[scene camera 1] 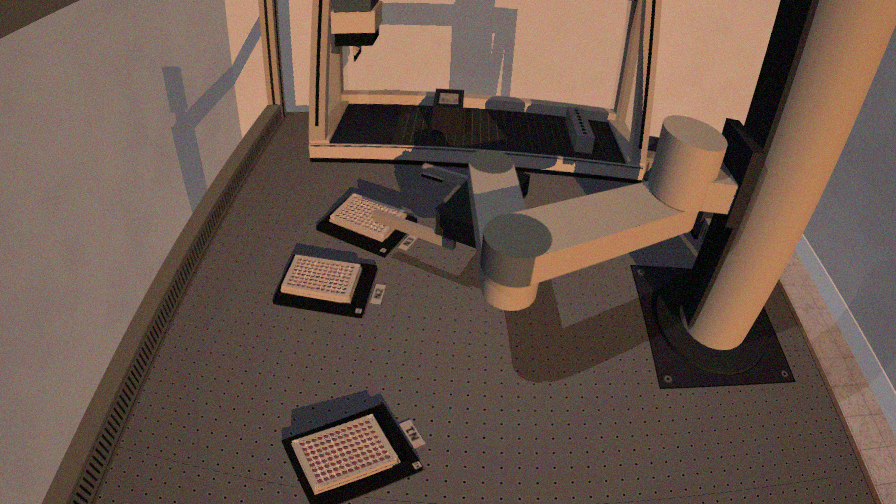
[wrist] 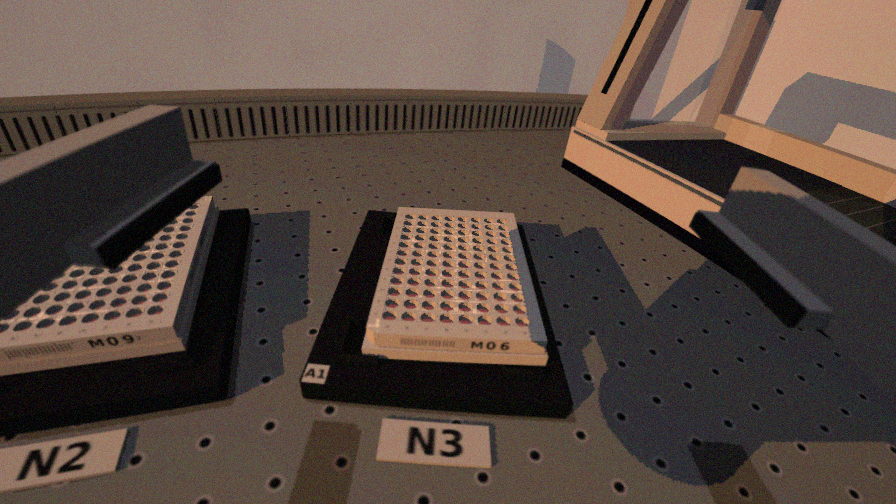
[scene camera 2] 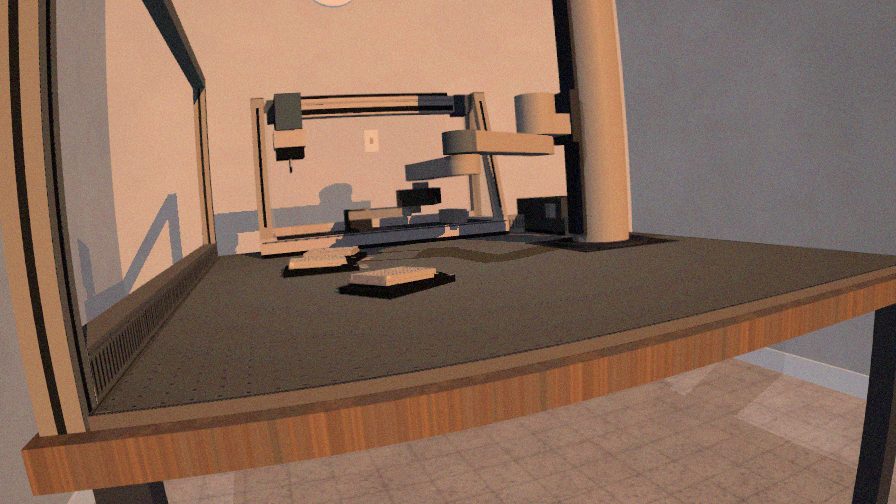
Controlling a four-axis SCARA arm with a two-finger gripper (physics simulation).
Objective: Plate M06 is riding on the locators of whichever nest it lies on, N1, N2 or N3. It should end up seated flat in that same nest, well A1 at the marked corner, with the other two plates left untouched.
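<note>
Plate M06 (wrist: 454,285) is a white well plate lying on the black nest N3 (wrist: 432,382), its label on the near short side. It sits off to the right in the nest and slightly skewed. The nest's A1 mark (wrist: 315,374) is at the near left corner. In scene camera 1, M06 (scene camera 1: 363,215) is the farthest plate. My gripper (wrist: 457,244) (scene camera 1: 426,203) (scene camera 2: 418,197) is open and empty, with one dark finger on each side of the wrist view. It hangs above the table on the label side of N3, well clear of the plate.
Plate M09 (wrist: 100,294) lies in nest N2 (scene camera 1: 325,278), close to the left of N3. A third plate lies in nest N1 (scene camera 1: 347,454). A gantry frame (scene camera 1: 476,125) stands just behind N3. The arm's column (scene camera 1: 783,188) is at right. A slotted rail (scene camera 1: 162,300) edges the left.
</note>
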